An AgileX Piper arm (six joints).
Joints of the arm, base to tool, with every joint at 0 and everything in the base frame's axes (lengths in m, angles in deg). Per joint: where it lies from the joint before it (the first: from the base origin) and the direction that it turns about. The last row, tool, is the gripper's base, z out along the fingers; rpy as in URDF.
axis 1: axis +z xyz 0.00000 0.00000 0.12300
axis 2: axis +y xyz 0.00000 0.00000 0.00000
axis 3: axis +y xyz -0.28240 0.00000 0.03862
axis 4: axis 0.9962 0 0.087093 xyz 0.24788 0.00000 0.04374
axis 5: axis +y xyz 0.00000 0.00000 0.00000
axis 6: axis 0.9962 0 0.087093 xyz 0.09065 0.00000 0.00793
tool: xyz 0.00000 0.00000 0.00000 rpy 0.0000 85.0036 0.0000
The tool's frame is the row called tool.
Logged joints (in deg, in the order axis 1, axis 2, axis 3, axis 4, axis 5, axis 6), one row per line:
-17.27 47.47 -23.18 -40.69 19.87 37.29
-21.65 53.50 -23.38 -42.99 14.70 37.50
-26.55 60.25 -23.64 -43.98 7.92 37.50
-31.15 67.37 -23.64 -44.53 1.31 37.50
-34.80 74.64 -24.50 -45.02 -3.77 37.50
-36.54 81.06 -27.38 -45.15 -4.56 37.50
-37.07 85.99 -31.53 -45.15 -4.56 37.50
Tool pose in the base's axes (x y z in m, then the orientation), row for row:
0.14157 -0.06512 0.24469 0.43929 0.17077 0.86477 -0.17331
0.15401 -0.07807 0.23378 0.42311 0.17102 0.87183 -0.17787
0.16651 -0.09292 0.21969 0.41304 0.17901 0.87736 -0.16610
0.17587 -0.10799 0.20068 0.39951 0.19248 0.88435 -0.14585
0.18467 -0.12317 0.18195 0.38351 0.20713 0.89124 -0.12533
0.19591 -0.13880 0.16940 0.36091 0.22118 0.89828 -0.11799
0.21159 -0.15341 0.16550 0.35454 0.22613 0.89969 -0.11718
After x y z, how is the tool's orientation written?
As a quaternion, w x y z.
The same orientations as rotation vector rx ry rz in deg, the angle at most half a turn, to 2 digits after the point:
24.31 123.10 -24.67
24.53 125.03 -25.51
25.79 126.40 -23.93
27.91 128.21 -21.14
30.25 130.18 -18.31
32.65 132.62 -17.42
33.49 133.23 -17.35

